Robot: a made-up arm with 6 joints. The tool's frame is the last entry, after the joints. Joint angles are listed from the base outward. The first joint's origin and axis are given. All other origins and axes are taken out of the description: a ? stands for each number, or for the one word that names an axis. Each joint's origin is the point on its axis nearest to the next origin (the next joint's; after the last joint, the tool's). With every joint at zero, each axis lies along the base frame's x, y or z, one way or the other. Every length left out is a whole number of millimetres.
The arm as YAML. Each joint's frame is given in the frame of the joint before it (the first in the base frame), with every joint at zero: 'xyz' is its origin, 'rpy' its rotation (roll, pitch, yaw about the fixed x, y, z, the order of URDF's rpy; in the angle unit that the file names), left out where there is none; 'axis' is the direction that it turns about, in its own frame. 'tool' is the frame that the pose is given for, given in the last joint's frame.
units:
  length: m
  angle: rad
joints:
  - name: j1
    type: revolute
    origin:
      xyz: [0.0, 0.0, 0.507]
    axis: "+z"
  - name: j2
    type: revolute
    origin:
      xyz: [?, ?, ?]
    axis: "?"
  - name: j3
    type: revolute
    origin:
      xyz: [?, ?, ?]
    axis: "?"
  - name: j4
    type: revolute
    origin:
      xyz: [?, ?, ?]
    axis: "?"
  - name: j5
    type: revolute
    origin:
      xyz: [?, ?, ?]
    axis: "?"
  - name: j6
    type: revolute
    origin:
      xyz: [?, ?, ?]
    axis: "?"
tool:
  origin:
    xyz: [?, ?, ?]
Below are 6 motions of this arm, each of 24 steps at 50 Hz.
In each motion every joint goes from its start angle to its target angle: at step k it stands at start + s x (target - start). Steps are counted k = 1, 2, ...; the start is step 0. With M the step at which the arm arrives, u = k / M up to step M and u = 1 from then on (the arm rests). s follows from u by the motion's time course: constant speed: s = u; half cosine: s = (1 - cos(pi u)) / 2; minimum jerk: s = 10 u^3 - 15 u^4 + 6 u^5.
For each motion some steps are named. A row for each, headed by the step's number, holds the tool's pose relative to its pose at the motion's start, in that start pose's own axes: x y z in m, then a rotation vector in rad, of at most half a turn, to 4 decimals.
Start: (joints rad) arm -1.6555 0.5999 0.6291 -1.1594 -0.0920 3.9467
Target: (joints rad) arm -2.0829 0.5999 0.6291 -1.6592 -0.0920 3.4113
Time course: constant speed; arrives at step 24
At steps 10, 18, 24:
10: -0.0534 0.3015 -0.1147 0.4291 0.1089 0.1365
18: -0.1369 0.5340 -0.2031 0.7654 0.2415 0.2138
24: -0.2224 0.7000 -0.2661 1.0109 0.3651 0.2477

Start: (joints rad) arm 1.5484 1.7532 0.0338 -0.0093 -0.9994 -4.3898
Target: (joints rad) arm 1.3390 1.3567 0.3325 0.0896 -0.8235 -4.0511
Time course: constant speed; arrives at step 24
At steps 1, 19, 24:
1: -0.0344 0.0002 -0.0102 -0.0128 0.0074 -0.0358
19: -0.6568 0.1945 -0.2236 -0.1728 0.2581 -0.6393
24: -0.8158 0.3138 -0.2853 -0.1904 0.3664 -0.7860

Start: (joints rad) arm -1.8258 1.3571 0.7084 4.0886 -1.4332 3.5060
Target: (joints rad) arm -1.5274 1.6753 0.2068 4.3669 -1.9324 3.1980
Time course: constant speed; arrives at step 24
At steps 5, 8, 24:
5: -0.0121 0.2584 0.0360 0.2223 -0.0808 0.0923
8: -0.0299 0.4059 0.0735 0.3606 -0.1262 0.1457
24: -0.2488 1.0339 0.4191 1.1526 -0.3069 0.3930

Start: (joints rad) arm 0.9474 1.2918 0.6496 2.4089 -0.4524 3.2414
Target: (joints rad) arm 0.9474 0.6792 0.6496 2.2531 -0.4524 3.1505
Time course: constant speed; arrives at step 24
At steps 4, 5, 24:
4: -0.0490 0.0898 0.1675 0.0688 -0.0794 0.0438
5: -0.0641 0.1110 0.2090 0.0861 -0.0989 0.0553
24: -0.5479 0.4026 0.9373 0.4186 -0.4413 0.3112

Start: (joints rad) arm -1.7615 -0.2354 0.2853 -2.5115 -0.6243 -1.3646
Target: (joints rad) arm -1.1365 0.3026 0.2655 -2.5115 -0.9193 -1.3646
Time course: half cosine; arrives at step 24
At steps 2, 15, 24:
2: 0.0056 0.0060 0.0155 0.0119 -0.0068 -0.0043
15: 0.1316 -0.0079 0.7496 0.4743 -0.2888 -0.1974
24: 0.0944 -0.1764 1.1026 0.6776 -0.4267 -0.2979

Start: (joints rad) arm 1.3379 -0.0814 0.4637 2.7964 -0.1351 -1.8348
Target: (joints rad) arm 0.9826 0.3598 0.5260 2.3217 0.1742 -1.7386
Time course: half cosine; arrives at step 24
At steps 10, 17, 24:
10: 0.1163 0.1349 -0.2748 0.0667 0.2155 0.1441
17: 0.1714 0.2480 -0.6480 0.1886 0.4603 0.2729
24: 0.1657 0.2824 -0.8263 0.2594 0.5642 0.3147

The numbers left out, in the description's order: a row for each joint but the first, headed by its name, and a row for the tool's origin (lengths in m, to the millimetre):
j2: xyz 0.228 0.0 0.0, axis +y
j3: xyz 0.0 0.0 0.921, axis -y
j4: xyz 0.902 0.0 0.227, axis -x
j5: xyz 0.0 0.0 0.0, axis -y
j6: xyz 0.203 0.0 0.0, axis -x
tool: xyz 0.0 0.0 0.0

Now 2 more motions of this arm.
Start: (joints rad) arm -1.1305 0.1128 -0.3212 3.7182 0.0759 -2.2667
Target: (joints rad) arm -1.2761 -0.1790 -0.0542 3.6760 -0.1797 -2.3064
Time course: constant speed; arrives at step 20
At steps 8, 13, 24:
8: -0.1904 -0.2116 -0.0504 0.0552 -0.0419 -0.3063
13: -0.3383 -0.3231 -0.0785 0.0744 -0.0678 -0.4990
24: -0.5769 -0.4445 -0.1078 0.0801 -0.1047 -0.7690

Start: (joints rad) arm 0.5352 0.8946 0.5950 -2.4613 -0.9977 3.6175
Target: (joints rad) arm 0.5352 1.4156 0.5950 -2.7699 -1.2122 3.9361
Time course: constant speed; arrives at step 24
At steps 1, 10, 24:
1: -0.0088 0.0316 -0.0203 0.0051 0.0088 0.0006
10: -0.1182 0.3179 -0.1830 0.0402 0.0998 0.0050
24: -0.3898 0.7528 -0.3561 0.0513 0.2815 0.0215

